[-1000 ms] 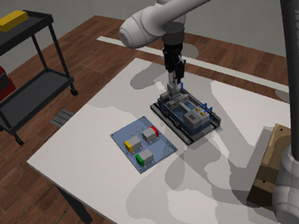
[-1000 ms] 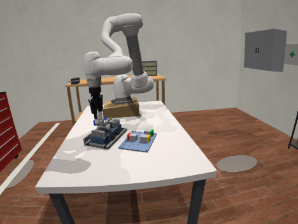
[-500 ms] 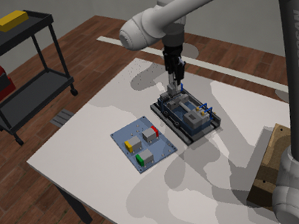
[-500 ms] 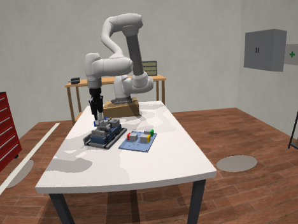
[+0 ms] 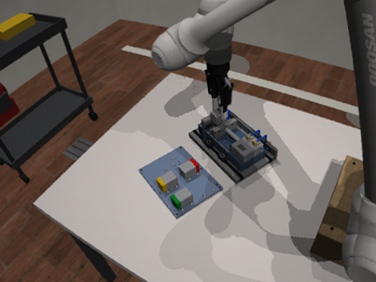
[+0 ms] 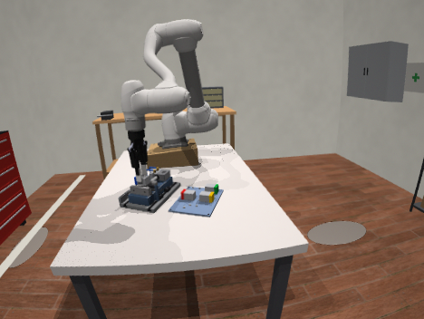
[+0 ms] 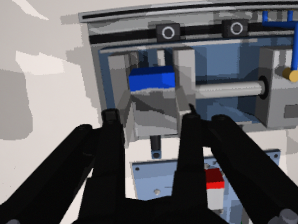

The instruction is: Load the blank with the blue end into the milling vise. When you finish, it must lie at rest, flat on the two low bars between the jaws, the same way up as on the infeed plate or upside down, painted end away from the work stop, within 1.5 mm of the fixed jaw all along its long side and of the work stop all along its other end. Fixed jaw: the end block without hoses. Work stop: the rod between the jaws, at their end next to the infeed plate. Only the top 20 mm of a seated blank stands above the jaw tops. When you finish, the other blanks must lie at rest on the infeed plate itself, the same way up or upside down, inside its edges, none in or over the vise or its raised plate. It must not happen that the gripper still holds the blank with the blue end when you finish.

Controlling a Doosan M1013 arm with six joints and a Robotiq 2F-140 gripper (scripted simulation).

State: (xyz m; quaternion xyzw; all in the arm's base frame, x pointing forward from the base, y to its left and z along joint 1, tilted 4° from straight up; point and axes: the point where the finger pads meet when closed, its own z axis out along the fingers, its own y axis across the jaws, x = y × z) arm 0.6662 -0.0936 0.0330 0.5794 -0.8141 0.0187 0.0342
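The blue-ended blank is 3 cm below my hand. The rest, counted from my hand: vise: 11 cm below, 6 cm behind, 3 cm to the left; red-ended blank: 21 cm to the left, 12 cm below, 1 cm behind; infeed plate: 25 cm to the left, 14 cm below, 1 cm ahead.
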